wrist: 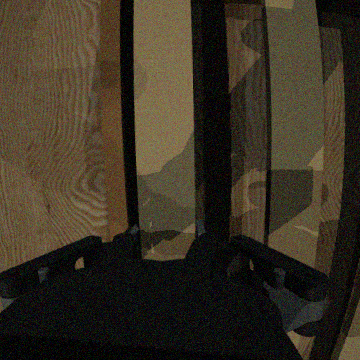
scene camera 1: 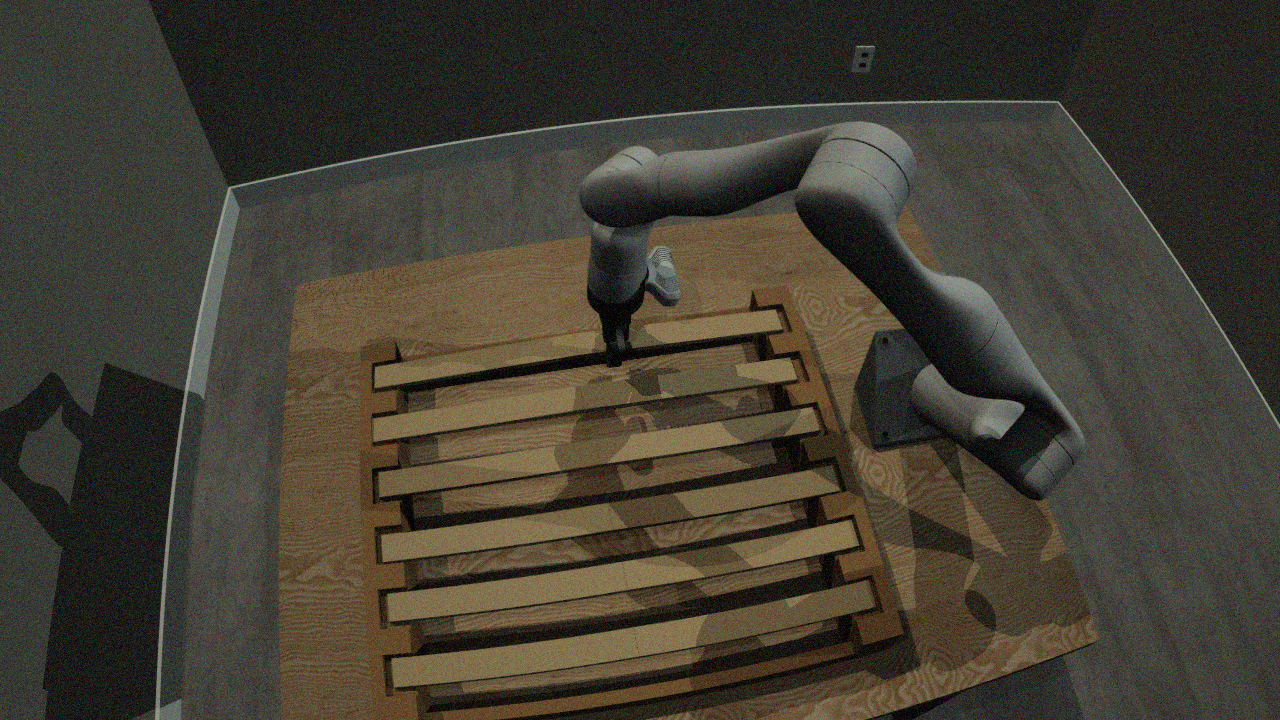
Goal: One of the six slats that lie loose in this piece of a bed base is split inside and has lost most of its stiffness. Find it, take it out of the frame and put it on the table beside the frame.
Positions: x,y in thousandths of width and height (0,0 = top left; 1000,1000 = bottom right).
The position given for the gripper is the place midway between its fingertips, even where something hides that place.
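Observation:
Gripper (scene camera 1: 478,490), (wrist: 474,640). Slat (scene camera 1: 460,478). Slat (scene camera 1: 475,549). Slat (scene camera 1: 493,623). Slat (scene camera 1: 473,720). Slat (scene camera 1: 520,792). Slat (scene camera 1: 507,890).

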